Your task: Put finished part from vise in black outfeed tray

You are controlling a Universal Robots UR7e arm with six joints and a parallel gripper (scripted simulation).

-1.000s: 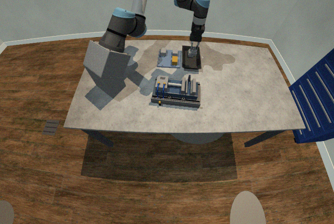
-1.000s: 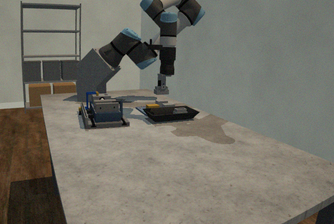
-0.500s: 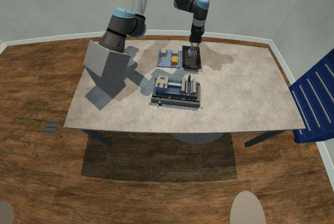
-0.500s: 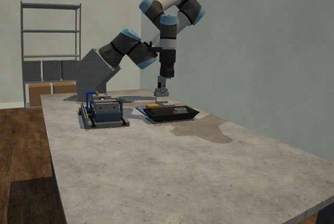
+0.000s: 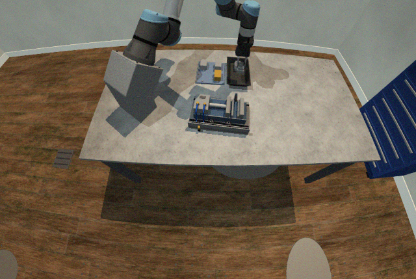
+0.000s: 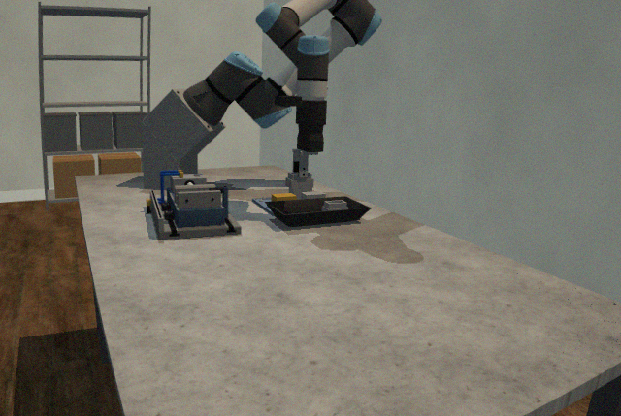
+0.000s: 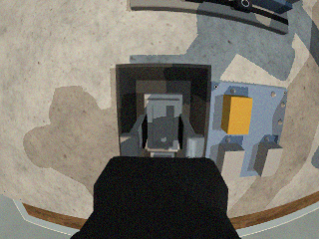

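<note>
Right now the yellow block is 12 cm behind my hand and 11 cm below it. Round my hand: blue fixture plate 17 cm behind, 4 cm to the left, 13 cm below; then vise 8 cm behind, 26 cm to the right, 10 cm below.
</note>
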